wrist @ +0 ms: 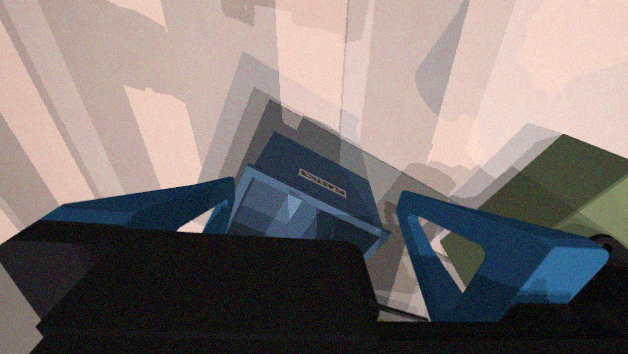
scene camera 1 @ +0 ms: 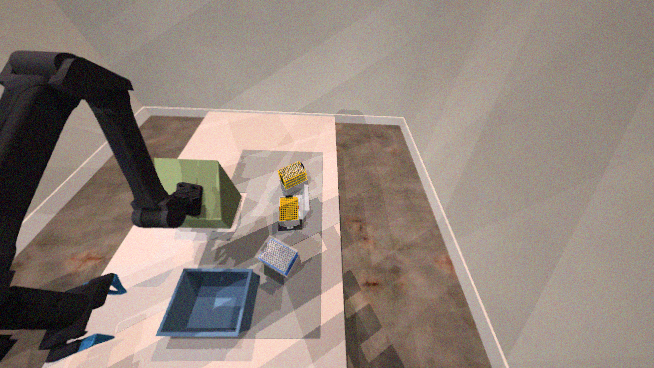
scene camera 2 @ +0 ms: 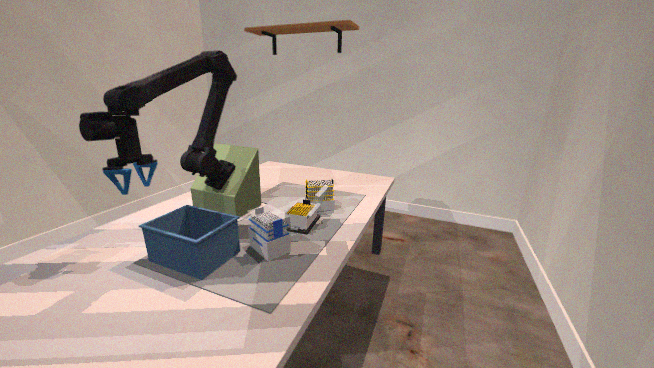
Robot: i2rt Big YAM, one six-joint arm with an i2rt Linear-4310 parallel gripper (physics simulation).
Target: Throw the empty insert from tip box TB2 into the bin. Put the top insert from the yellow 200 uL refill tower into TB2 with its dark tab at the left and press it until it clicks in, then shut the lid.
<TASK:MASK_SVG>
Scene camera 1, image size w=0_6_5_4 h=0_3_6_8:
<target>my gripper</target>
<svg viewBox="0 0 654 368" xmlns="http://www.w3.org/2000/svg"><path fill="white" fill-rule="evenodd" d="M117 274L108 273L66 292L54 291L58 296L56 306L51 308L41 320L25 328L25 330L46 330L38 350L50 349L45 361L46 363L56 362L115 338L112 335L97 333L67 343L68 340L77 339L87 334L88 331L85 331L92 310L102 307L105 304L107 295L127 293Z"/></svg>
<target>blue-and-white tip tower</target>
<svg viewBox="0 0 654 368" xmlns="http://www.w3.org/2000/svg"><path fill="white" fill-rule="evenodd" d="M269 235L254 257L267 267L290 279L301 259L299 251Z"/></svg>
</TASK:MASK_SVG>
